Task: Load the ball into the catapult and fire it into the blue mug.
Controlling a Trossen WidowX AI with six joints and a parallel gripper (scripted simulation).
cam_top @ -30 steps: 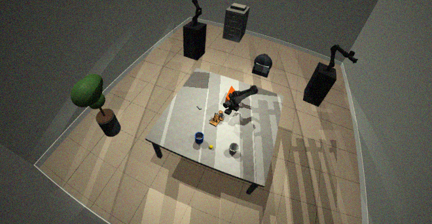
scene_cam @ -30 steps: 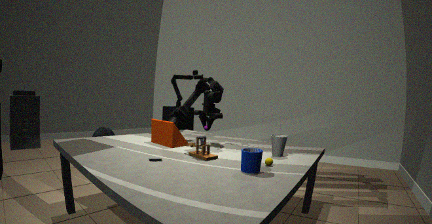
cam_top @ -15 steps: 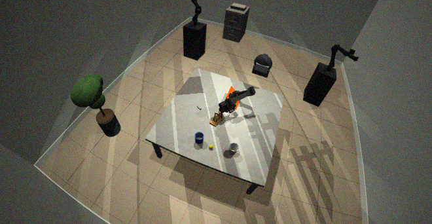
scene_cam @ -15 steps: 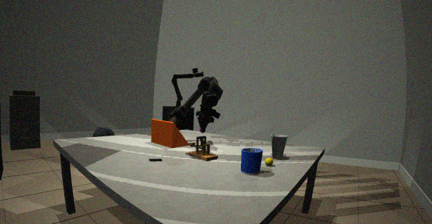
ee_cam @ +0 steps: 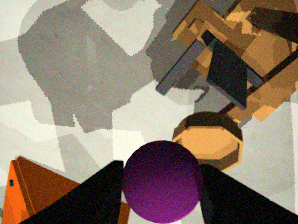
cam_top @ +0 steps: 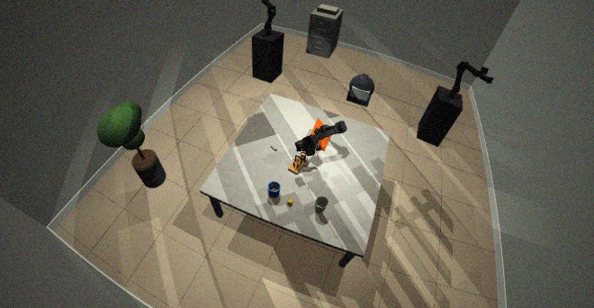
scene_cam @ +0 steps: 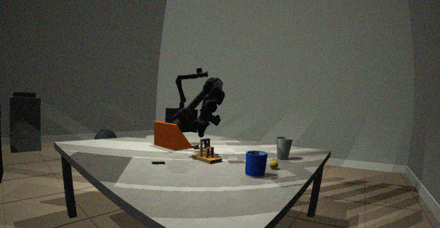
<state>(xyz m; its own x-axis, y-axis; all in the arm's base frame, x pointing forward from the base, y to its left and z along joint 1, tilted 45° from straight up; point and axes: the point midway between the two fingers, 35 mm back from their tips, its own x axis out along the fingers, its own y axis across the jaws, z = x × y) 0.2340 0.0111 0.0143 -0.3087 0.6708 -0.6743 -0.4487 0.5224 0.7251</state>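
Right now the wooden catapult is 6 cm ahead of my gripper tip, 2 cm to the right of it and 6 cm below it. Round my gripper tip: purple ball (1 cm above); then blue mug (41 cm ahead, 9 cm to the right, 8 cm below); then dark flat object (2 cm ahead, 30 cm to the right, 10 cm below).
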